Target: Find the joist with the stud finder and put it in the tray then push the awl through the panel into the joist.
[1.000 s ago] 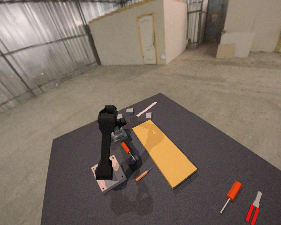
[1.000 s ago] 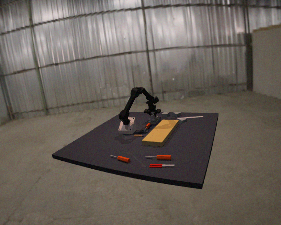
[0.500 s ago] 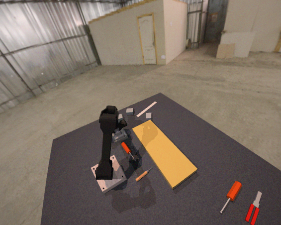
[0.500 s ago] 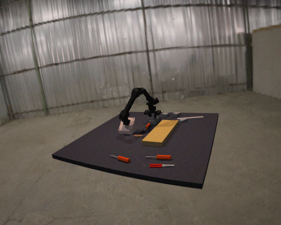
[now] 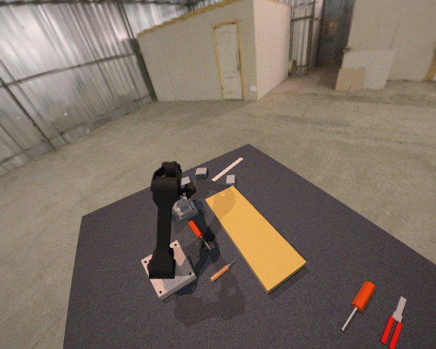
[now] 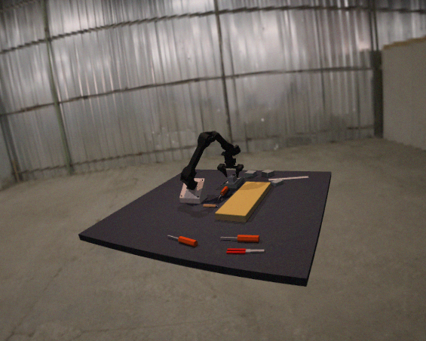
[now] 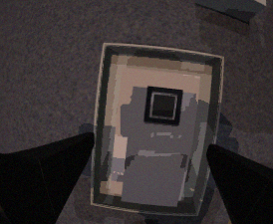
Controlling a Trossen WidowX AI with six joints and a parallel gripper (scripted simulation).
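The grey stud finder is 1 cm to the left of my gripper tip. The rest, counted from my gripper tip: awl: 40 cm to the right, 9 cm ahead, 5 cm below; then grey tray: 4 cm below; then square light: 3 cm to the left, 1 cm above.
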